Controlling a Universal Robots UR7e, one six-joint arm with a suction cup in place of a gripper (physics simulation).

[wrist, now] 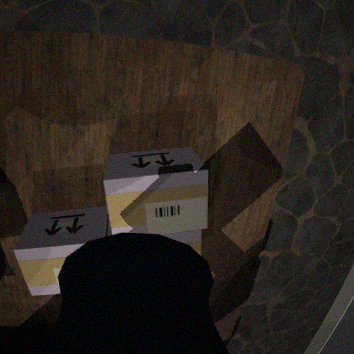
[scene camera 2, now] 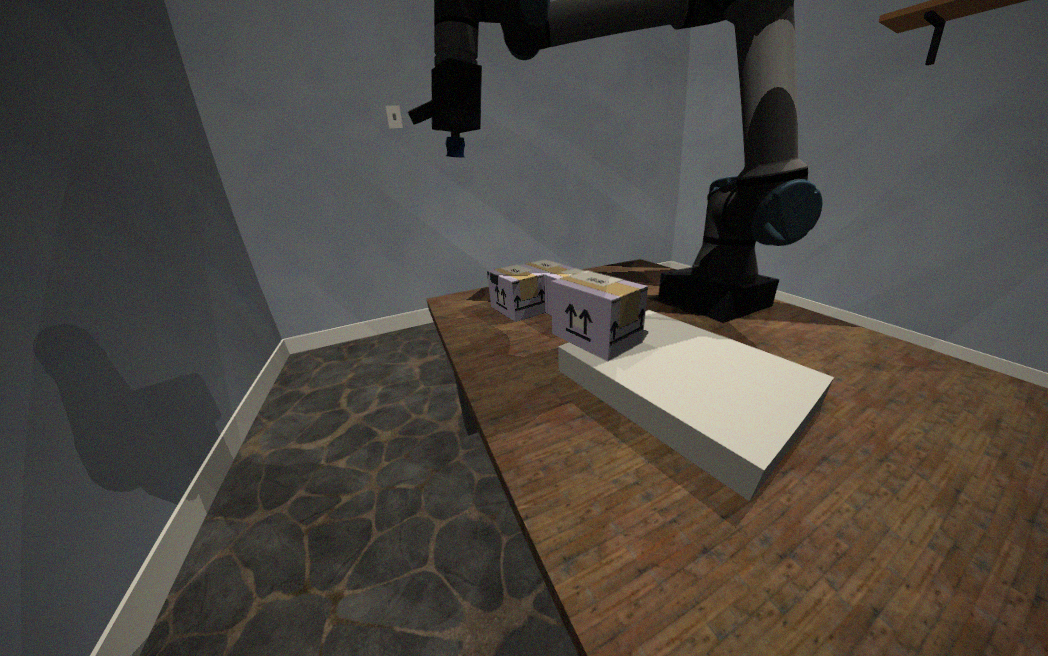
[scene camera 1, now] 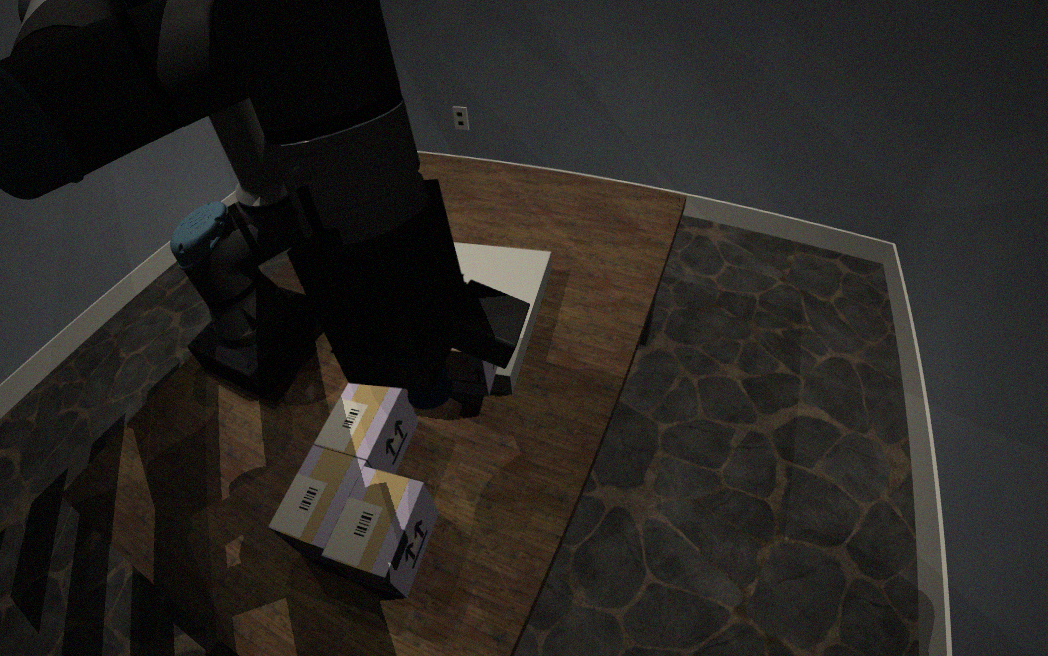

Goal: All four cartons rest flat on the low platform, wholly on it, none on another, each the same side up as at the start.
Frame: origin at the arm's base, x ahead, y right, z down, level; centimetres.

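Seen in the pictures: end effector, tool point: (wrist: 136,291) (scene camera 2: 455,156) (scene camera 1: 430,391); arm's base, origin of the base link: (scene camera 2: 722,276) (scene camera 1: 253,317).
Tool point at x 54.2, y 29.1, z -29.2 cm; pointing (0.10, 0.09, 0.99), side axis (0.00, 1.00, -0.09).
Note:
Pixels of each thing's middle, then the offset from my tool point to it. Level surfaces: height alone.
- fourth carton, body centre: (scene camera 1: 467,340) (scene camera 2: 596,311) dx -9.3, dy -28.1, dz +26.4 cm
- low white platform, body centre: (scene camera 2: 684,374) (scene camera 1: 470,307) dx -14.1, dy -42.4, dz +33.7 cm
- wooden table, its level: dz +36.1 cm
Three lilac and tan cartons stand upright together on the table: one (scene camera 1: 371,421) (wrist: 42,240) nearest the platform, one (scene camera 1: 378,526) (wrist: 155,200) in front and one (scene camera 1: 305,506) (wrist: 194,237) beside it, mostly hidden by the cup in the wrist view. A fourth carton (scene camera 2: 580,309) (scene camera 1: 489,372) stands upright at the end of the low white platform (scene camera 2: 719,402) (scene camera 1: 518,266) nearest the others; its far end seems to reach slightly past the edge. The arm hides most of it in scene camera 1. My suction gripper (scene camera 2: 455,148) (scene camera 1: 430,392) (wrist: 135,270) is open, high above the table, with no carton on it.
The wooden table (scene camera 2: 850,464) (scene camera 1: 611,309) (wrist: 60,75) ends at a long edge above the stone floor (scene camera 1: 696,464) (scene camera 2: 348,464). The arm's base (scene camera 2: 719,293) stands behind the platform. A wall shelf (scene camera 2: 951,11) shows at the upper right in scene camera 2.

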